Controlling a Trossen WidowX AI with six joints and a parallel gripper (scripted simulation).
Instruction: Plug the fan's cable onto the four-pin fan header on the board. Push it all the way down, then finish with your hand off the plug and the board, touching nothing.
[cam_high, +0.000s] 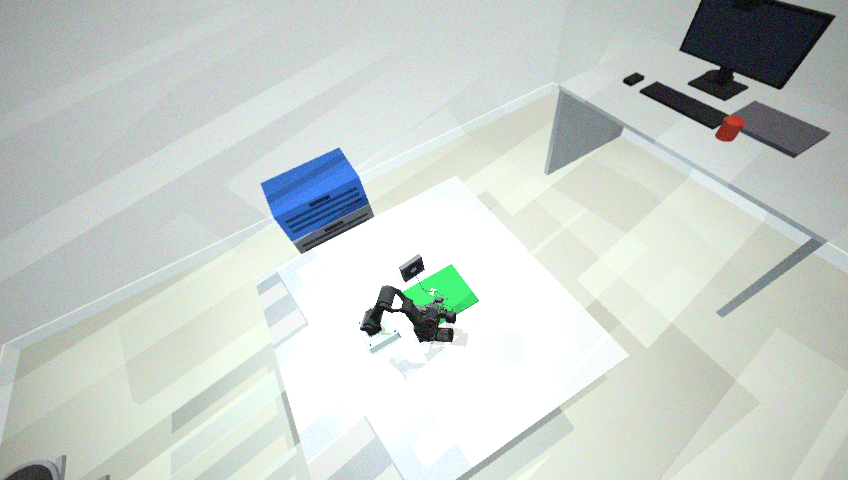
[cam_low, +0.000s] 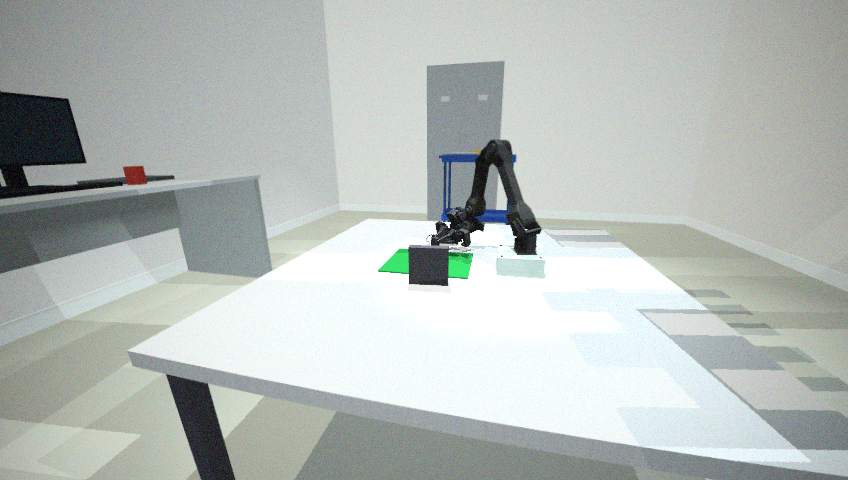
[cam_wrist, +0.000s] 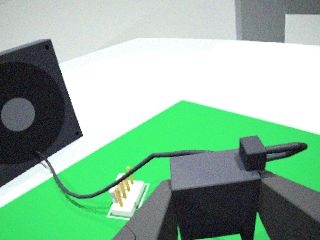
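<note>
My gripper tip is now 8 cm above the green board, 4 cm to the right of it and 2 cm short of it. The rest, counted from my gripper tip: black fan 22 cm to the left, 1 cm below, 1 cm behind; four-pin fan header 8 cm to the left, 7 cm below, 1 cm ahead; dark grey plug 1 cm below.
</note>
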